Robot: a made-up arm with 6 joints.
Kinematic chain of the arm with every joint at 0, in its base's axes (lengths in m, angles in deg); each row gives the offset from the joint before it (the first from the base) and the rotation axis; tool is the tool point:
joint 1: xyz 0 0 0.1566 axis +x
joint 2: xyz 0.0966 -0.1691 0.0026 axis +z
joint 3: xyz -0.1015 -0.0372 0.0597 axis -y
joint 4: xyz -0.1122 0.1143 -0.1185 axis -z
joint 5: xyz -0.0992 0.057 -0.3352 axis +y
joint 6: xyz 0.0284 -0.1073 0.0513 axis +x
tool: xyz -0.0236 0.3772 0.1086
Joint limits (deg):
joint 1: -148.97..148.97
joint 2: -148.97..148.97
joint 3: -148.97..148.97
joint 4: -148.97..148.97
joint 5: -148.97..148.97
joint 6: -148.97..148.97
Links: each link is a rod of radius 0.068 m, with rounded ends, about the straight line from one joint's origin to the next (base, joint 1, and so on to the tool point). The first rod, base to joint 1, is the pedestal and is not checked.
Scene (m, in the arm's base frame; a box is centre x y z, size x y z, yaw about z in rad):
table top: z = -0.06
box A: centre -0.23 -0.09 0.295 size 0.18 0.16 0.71 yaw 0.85
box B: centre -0.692 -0.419 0 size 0.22 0.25 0.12 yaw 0.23
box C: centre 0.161 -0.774 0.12 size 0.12 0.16 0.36 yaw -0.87
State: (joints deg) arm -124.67 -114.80 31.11 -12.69 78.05 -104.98
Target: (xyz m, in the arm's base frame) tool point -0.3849 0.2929 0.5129
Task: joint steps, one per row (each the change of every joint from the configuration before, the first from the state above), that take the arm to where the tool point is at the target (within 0.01 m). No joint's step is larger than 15 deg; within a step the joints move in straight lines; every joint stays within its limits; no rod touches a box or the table.
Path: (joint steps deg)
1: -6.07 7.83 13.69 3.64 -14.66 -0.86
2: -6.08 7.84 13.70 3.63 -14.67 -0.85
3: -6.07 7.83 13.69 3.64 -14.66 -0.86
4: -6.08 7.83 13.69 3.64 -14.66 -0.86
5: 0.00 -6.24 -1.66 -13.70 13.50 -7.77
6: 0.00 -6.24 -1.67 -13.69 13.50 -7.77
7: 0.00 -6.24 -1.67 -13.70 13.50 -7.77
8: 0.00 -6.23 -1.67 -13.69 13.50 -7.77

